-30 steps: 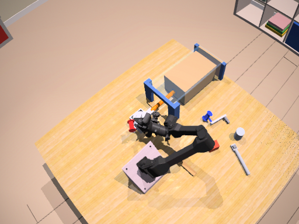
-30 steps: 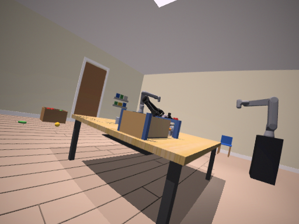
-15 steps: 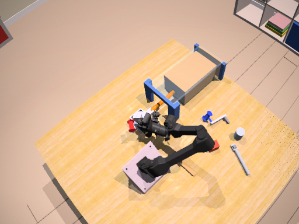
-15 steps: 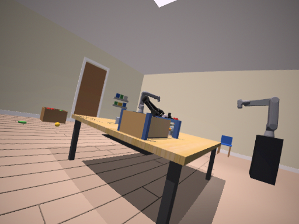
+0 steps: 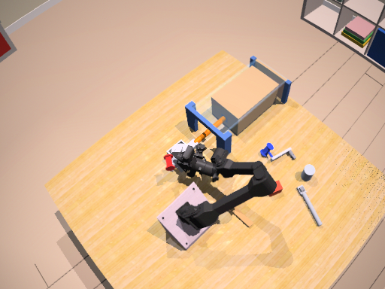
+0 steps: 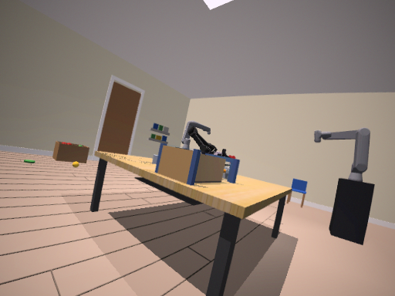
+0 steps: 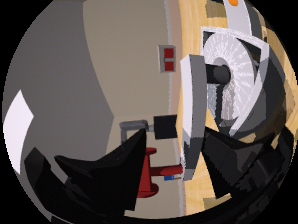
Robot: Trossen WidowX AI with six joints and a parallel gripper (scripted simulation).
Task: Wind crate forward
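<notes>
My gripper tip is 10 mm to the left of the crank handle and 10 mm above it. The rest, counted from my gripper tip: blue steel frame 210 mm ahead, 30 mm below, 10 mm to the left; then winch 100 mm below, 40 mm ahead, 10 mm to the left; then red knob 40 mm behind, 30 mm to the right, 20 mm above.
</notes>
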